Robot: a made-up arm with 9 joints. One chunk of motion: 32 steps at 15 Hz.
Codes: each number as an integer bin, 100 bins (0 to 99) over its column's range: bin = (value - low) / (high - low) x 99, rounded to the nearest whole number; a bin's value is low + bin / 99 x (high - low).
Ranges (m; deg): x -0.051..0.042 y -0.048..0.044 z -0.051..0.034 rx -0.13..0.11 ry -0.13..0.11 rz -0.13..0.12
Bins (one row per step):
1: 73 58 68 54 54 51
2: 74 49 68 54 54 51
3: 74 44 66 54 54 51
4: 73 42 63 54 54 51
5: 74 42 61 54 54 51
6: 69 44 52 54 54 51
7: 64 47 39 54 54 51
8: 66 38 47 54 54 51
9: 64 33 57 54 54 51
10: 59 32 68 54 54 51
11: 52 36 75 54 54 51
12: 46 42 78 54 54 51
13: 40 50 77 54 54 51
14: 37 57 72 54 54 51
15: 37 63 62 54 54 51
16: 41 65 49 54 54 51
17: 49 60 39 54 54 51
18: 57 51 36 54 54 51
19: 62 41 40 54 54 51
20: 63 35 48 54 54 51
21: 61 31 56 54 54 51
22: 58 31 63 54 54 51
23: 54 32 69 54 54 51
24: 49 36 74 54 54 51
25: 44 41 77 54 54 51
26: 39 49 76 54 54 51
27: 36 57 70 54 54 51
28: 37 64 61 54 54 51
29: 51 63 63 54 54 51
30: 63 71 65 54 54 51
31: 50 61 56 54 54 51
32: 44 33 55 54 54 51
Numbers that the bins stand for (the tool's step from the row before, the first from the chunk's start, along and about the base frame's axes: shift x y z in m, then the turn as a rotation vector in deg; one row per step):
1: 0.01758 0.00590 0.00738 0.001 0.001 -0.001
2: 0.01852 -0.00246 0.00738 0.001 0.001 -0.001
3: 0.01852 -0.00711 0.00567 0.001 0.001 -0.001
4: 0.01758 -0.00897 0.00309 0.001 0.001 -0.001
5: 0.01852 -0.00897 0.00137 0.001 0.001 -0.001
6: 0.01382 -0.00711 -0.00635 0.001 0.001 -0.001
7: 0.00912 -0.00432 -0.01752 0.001 0.001 -0.001
8: 0.01100 -0.01269 -0.01065 0.001 0.001 -0.001
9: 0.00912 -0.01733 -0.00206 0.001 0.001 -0.001
10: 0.00442 -0.01826 0.00738 0.001 0.001 -0.001
11: -0.00215 -0.01455 0.01339 0.001 0.001 -0.001
12: -0.00779 -0.00897 0.01597 0.001 0.001 -0.001
13: -0.01342 -0.00154 0.01511 0.001 0.001 -0.001
14: -0.01624 0.00497 0.01082 0.001 0.001 -0.001
15: -0.01624 0.01055 0.00223 0.001 0.001 -0.001
16: -0.01248 0.01240 -0.00893 0.001 0.001 -0.001
17: -0.00497 0.00776 -0.01752 0.001 0.001 -0.001
18: 0.00255 -0.00061 -0.02009 0.001 0.001 -0.001
19: 0.00724 -0.00990 -0.01666 0.001 0.001 -0.001
20: 0.00818 -0.01547 -0.00979 0.001 0.001 -0.001
21: 0.00630 -0.01919 -0.00292 0.001 0.001 -0.001
22: 0.00348 -0.01919 0.00309 0.001 0.001 -0.001
23: -0.00027 -0.01826 0.00824 0.001 0.001 -0.001
24: -0.00497 -0.01455 0.01254 0.001 0.001 -0.001
25: -0.00967 -0.00990 0.01511 0.001 0.001 -0.001
26: -0.01436 -0.00246 0.01425 0.001 0.001 -0.001
27: -0.01718 0.00497 0.00910 0.001 0.001 -0.001
28: -0.01624 0.01147 0.00137 0.001 0.001 -0.001
29: -0.00309 0.01055 0.00309 0.001 0.001 -0.001
30: 0.00818 0.01798 0.00481 0.001 0.001 -0.001
31: -0.00403 0.00869 -0.00292 0.001 0.001 -0.001
32: -0.00967 -0.01733 -0.00378 0.001 0.001 -0.001

